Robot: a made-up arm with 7 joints.
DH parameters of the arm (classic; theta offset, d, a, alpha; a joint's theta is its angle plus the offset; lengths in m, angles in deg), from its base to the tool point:
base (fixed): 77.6 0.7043 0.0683 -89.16
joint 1: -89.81 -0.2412 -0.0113 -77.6
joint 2: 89.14 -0.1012 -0.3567 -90
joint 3: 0 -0.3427 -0.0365 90
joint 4: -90 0.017 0.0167 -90
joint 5: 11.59 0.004 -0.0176 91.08
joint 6: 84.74 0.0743 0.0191 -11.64
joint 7: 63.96 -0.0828 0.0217 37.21
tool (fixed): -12.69 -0.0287 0 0
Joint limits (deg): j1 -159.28..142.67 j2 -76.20..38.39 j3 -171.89..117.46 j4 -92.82..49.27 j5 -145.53..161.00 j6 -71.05..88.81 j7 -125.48..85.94
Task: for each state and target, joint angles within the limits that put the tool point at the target. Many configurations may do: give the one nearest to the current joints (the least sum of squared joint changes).
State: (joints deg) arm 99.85 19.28 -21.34 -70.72 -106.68 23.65 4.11
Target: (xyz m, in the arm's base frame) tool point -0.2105 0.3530 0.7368
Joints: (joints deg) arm 135.88 -23.10 15.05 -80.26 -122.56 22.45 14.62
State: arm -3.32 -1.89 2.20 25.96 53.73 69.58 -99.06
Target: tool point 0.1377 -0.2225 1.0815
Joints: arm -26.16 38.39 -0.54 1.25 66.36 59.09 -104.44
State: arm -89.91 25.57 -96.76 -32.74 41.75 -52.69 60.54
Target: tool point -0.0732 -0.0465 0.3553
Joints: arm -126.40 0.86 -125.81 -32.29 27.62 -53.17 70.84
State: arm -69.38 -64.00 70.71 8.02 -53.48 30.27 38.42
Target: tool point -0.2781 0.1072 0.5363
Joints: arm -78.01 -42.99 46.34 -43.16 -103.78 33.48 21.12
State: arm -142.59 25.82 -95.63 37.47 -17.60 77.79 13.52
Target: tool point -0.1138 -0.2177 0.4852
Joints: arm -93.81 -0.64 -101.86 36.83 -20.47 76.34 15.28
